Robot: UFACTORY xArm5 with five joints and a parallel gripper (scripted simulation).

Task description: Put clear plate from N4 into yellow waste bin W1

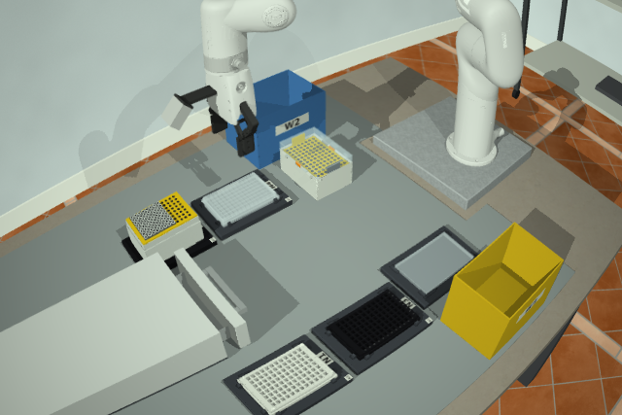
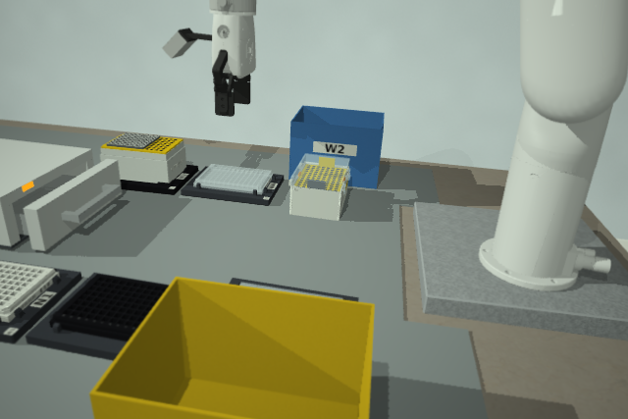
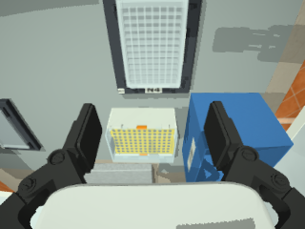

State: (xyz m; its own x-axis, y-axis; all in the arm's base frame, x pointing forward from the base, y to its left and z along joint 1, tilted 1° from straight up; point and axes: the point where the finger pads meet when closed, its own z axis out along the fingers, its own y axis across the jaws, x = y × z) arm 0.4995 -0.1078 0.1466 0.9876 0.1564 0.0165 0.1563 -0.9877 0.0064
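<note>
Now: hand 140 mm above the clear plate. The rest, counted from my hand: work nest N4: 150 mm below; then yellow-topped rack: 170 mm ahead, 110 mm below, 30 mm to the left; then tip box: 170 mm behind, 120 mm below.
</note>
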